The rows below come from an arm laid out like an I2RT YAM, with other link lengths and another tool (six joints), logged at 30 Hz.
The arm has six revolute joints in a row. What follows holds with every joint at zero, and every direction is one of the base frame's.
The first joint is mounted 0.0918 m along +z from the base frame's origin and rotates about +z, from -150 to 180 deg.
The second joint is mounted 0.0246 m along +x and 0.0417 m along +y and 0.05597 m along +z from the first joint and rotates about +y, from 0 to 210 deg.
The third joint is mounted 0.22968 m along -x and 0.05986 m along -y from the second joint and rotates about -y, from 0 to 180 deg.
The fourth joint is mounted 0.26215 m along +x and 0.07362 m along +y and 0.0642 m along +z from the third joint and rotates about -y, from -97 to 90 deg.
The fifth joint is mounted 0.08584 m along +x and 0.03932 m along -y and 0.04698 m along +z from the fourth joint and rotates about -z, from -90 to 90 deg.
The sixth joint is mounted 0.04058 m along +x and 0.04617 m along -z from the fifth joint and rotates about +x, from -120 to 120 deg.
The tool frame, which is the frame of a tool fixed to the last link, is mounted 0.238 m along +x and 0.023 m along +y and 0.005 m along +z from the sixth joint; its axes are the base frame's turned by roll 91.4, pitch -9.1 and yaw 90 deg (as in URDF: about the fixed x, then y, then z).
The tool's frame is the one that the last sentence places.
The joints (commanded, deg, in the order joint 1, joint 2, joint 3, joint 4, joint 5, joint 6), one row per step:
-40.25, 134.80, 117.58, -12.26, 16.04, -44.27
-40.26, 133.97, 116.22, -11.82, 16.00, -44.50
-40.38, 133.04, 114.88, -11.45, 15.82, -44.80
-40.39, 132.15, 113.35, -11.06, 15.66, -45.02
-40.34, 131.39, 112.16, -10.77, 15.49, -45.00
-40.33, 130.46, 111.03, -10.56, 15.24, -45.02
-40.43, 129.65, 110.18, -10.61, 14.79, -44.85
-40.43, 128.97, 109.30, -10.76, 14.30, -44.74
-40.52, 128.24, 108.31, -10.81, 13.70, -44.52
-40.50, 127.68, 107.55, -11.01, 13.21, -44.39
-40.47, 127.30, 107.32, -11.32, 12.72, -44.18
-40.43, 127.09, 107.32, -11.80, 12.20, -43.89
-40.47, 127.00, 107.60, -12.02, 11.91, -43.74
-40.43, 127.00, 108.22, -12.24, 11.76, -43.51
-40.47, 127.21, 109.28, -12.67, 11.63, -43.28
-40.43, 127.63, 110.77, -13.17, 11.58, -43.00
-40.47, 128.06, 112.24, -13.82, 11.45, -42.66
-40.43, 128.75, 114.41, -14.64, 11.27, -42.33
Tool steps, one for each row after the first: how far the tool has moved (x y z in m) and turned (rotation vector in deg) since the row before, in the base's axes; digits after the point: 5 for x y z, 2 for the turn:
-0.00217, 0.00185, -0.00073, -0.03, 0.23, 0.13
-0.00278, 0.00132, 0.00026, -0.04, 0.20, 0.18
-0.00238, 0.00279, -0.00206, 0.12, 0.30, 0.23
-0.00113, 0.00290, -0.00081, 0.16, 0.04, 0.19
-0.00118, 0.00273, 0.00143, 0.08, -0.07, 0.24
-0.00131, 0.00228, 0.00126, 0.31, -0.20, 0.21
-0.00073, 0.00374, -0.00126, 0.47, 0.03, 0.37
-0.00116, 0.00331, -0.00124, 0.54, -0.12, 0.32
-0.00046, 0.00387, -0.00184, 0.51, 0.05, 0.38
0.00082, 0.00297, 0.00065, 0.40, -0.19, 0.34
0.00116, 0.00306, -0.00005, 0.52, -0.17, 0.34
0.00105, 0.00031, 0.00268, 0.09, -0.32, 0.13
0.00221, -0.00019, 0.00504, -0.08, -0.52, 0.05
0.00203, -0.00152, 0.00575, -0.10, -0.52, -0.04
0.00333, -0.00176, 0.00713, -0.21, -0.65, -0.06
0.00240, -0.00181, 0.00600, -0.03, -0.58, -0.09
0.00450, -0.00191, 0.00888, -0.19, -0.79, 0.04

